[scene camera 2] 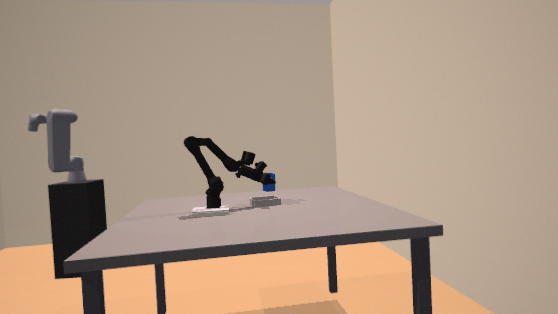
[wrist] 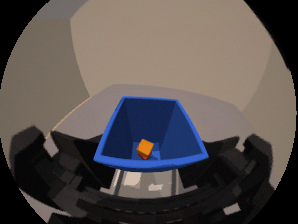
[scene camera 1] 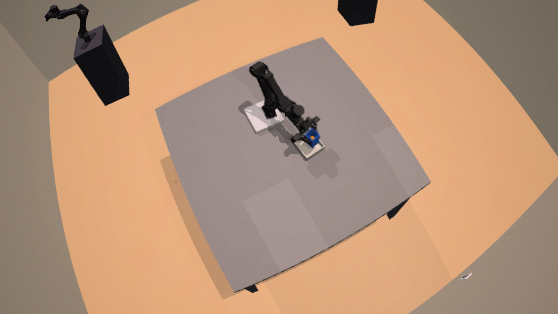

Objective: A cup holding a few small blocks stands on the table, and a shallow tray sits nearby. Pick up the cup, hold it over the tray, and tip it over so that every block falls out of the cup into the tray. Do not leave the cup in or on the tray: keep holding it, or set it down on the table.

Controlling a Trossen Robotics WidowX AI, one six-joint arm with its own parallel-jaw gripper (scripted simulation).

Observation:
I see my gripper (wrist: 147,127) and a blue cup (wrist: 162,121).

